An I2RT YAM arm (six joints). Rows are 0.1 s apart.
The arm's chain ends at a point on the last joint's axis. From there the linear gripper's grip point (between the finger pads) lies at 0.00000 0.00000 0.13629 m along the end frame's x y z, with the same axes.
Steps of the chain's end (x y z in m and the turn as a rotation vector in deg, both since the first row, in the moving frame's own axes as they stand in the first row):
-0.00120, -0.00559, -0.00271, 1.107, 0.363, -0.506
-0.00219, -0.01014, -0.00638, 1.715, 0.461, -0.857
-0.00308, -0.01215, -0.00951, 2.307, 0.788, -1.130
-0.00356, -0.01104, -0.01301, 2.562, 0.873, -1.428
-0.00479, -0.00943, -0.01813, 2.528, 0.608, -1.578
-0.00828, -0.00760, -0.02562, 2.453, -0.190, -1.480
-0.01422, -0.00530, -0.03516, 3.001, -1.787, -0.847
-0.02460, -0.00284, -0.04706, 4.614, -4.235, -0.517
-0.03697, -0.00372, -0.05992, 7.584, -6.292, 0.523
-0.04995, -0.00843, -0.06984, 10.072, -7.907, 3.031
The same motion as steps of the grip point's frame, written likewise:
-0.00035, -0.00823, -0.00274, 1.107, 0.363, -0.506
-0.00112, -0.01423, -0.00645, 1.715, 0.461, -0.857
-0.00126, -0.01765, -0.00963, 2.307, 0.788, -1.130
-0.00156, -0.01716, -0.01316, 2.562, 0.873, -1.428
-0.00343, -0.01546, -0.01827, 2.528, 0.608, -1.578
-0.00881, -0.01343, -0.02575, 2.453, -0.190, -1.480
-0.01852, -0.01240, -0.03541, 3.001, -1.787, -0.847
-0.03470, -0.01375, -0.04787, 4.614, -4.235, -0.517
-0.05178, -0.02174, -0.06193, 7.584, -6.292, 0.523
-0.06796, -0.03267, -0.07323, 10.072, -7.907, 3.031

